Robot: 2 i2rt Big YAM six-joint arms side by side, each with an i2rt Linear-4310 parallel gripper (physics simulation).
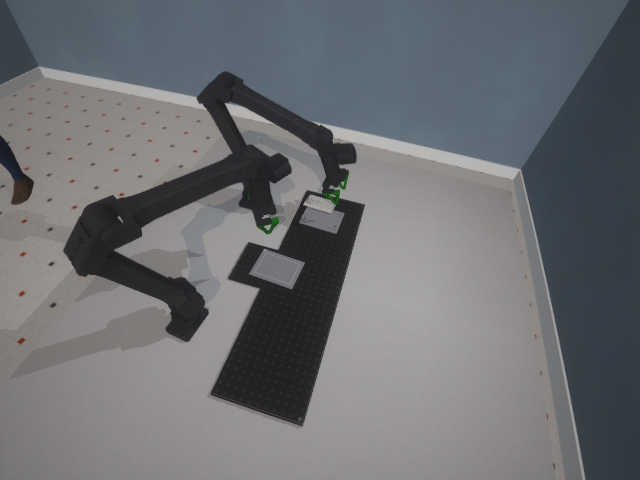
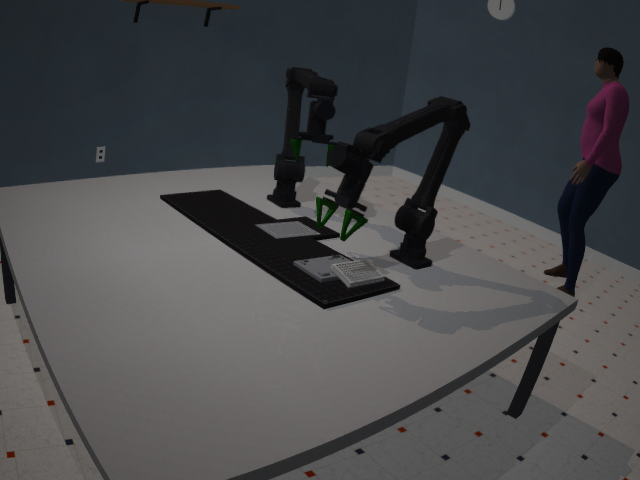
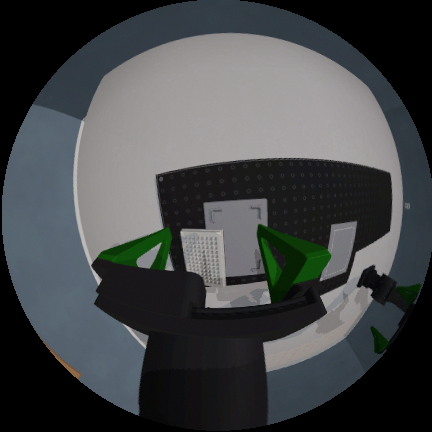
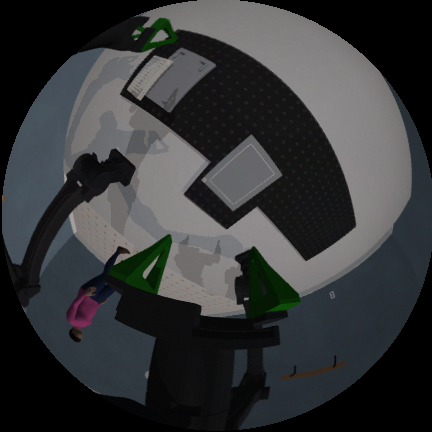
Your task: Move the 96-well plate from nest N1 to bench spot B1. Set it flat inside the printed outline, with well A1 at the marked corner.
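Seen in the pictures: left gripper, fingertip midpoint: [image 1: 340, 196] [image 2: 330, 234] [image 3: 212, 230]; right gripper, fingertip midpoint: [image 1: 265, 222] [image 2: 311, 164] [image 4: 210, 244]; left arm's base, link origin: [image 2: 410, 260] [image 4: 120, 166]; right arm's base, link origin: [image 1: 188, 321] [image 2: 283, 202] [image 3: 365, 274].
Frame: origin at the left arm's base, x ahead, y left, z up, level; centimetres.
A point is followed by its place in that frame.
Observation:
The white 96-well plate [image 1: 318, 203] {y 5.1, x 28.7, z 3.5 cm} [image 2: 357, 272] {y 6.6, x 30.3, z 3.4 cm} [image 3: 203, 256] {y 5.6, x 30.3, z 3.7 cm} [image 4: 150, 77] {y 2.5, x 29.3, z 4.7 cm} lies tilted, one long side raised against the edge of the grey nest [image 1: 326, 221] {y -3.0, x 34.9, z 2.5 cm} [image 2: 315, 267] {y -1.8, x 37.6, z 2.5 cm} [image 3: 241, 235] {y -2.1, x 33.7, z 2.5 cm} [image 4: 182, 80] {y -4.6, x 32.6, z 2.5 cm}, the rest beside it over the black board. Its well A1 cannot be made out. The grey bench spot [image 1: 277, 268] {y -31.7, x 24.5, z 1.5 cm} [image 2: 288, 228] {y -32.0, x 23.8, z 1.5 cm} [image 3: 341, 247] {y -31.6, x 25.6, z 1.5 cm} [image 4: 242, 172] {y -31.0, x 25.3, z 1.5 cm} bears a thin printed outline and a small pale corner mark. My left gripper [image 1: 339, 195] {y 2.1, x 38.1, z 13.2 cm} [image 2: 331, 233] {y 2.1, x 38.1, z 13.2 cm} [image 3: 212, 230] {y 2.1, x 38.1, z 13.2 cm} is open and empty above the plate and nest. My right gripper [image 2: 312, 162] {y -30.0, x 20.0, z 22.9 cm} [image 4: 210, 244] {y -30.0, x 20.0, z 22.9 cm} is open and empty, high up behind the bench spot.
The black perforated board [image 1: 289, 351] {y -59.4, x 39.6, z 1.3 cm} [image 2: 206, 209] {y -56.8, x 40.8, z 1.3 cm} [image 3: 300, 175] {y -16.1, x 44.9, z 1.4 cm} [image 4: 315, 200] {y -51.7, x 37.0, z 1.3 cm} lies on the pale table [image 1: 423, 310] {y -29.8, x 79.2, z 0.0 cm} [image 2: 180, 335] {y 13.9, x 86.0, z 0.0 cm}. Both arms stand along the same side of the board. A person [image 2: 602, 134] [image 4: 82, 310] stands beyond the table.

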